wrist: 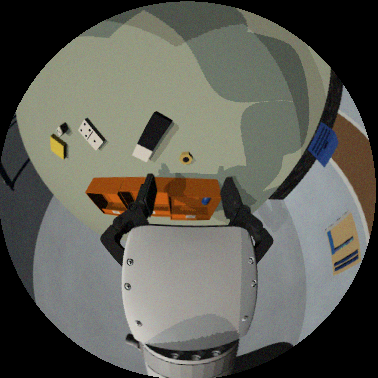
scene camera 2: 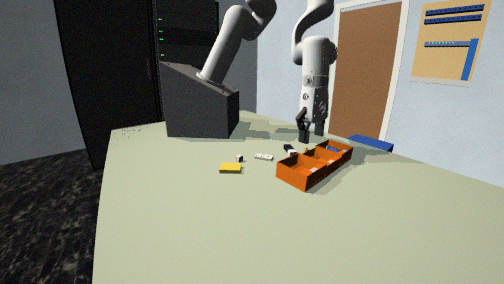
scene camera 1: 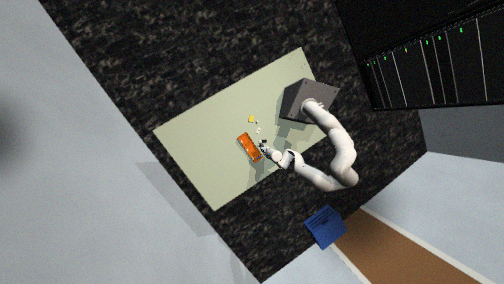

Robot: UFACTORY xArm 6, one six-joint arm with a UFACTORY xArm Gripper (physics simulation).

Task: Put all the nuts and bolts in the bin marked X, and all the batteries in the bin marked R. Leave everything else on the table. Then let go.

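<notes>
A brass-coloured nut lies flat on the table, beside the orange three-compartment bin tray. A blue battery lies in the tray's end compartment, at the right in the wrist view and partly hidden by the tray wall. The letters on the small white labels are too small to read. My gripper is open and empty, above the table near the nut and that end of the tray.
A black-and-white eraser lies near the nut. Farther along lie a white domino, a small die and a yellow block. The grey robot pedestal stands on the table.
</notes>
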